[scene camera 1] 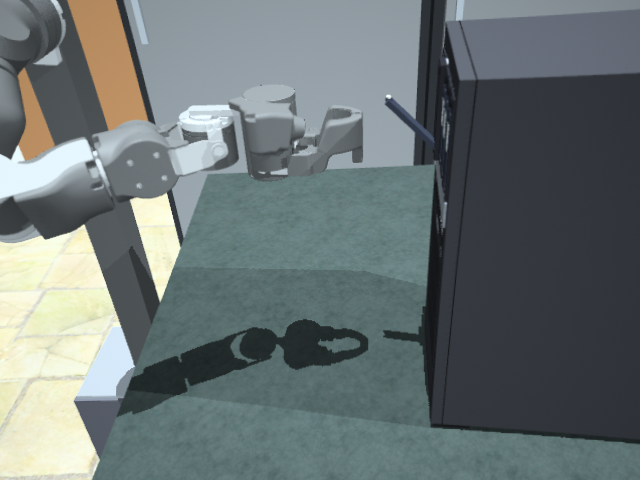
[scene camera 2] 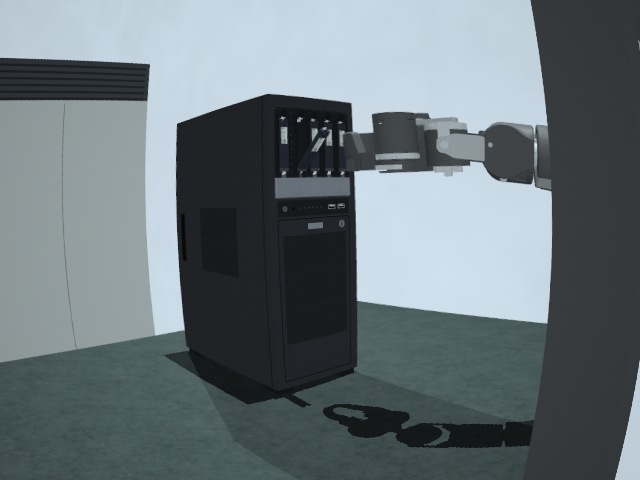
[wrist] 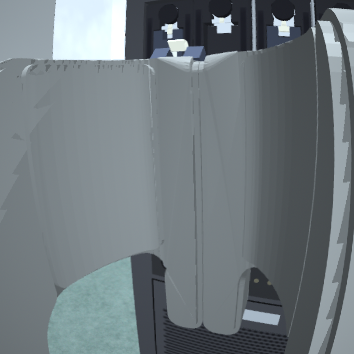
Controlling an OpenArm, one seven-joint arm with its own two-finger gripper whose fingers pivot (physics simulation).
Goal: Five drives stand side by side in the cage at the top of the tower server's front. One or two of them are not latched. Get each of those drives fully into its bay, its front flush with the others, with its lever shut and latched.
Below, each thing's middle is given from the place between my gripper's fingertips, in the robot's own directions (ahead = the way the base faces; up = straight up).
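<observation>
Tower server [scene camera 1: 524,327]: my hand 14 cm above it, 24 cm short of it, 2 cm to the left of it.
</observation>
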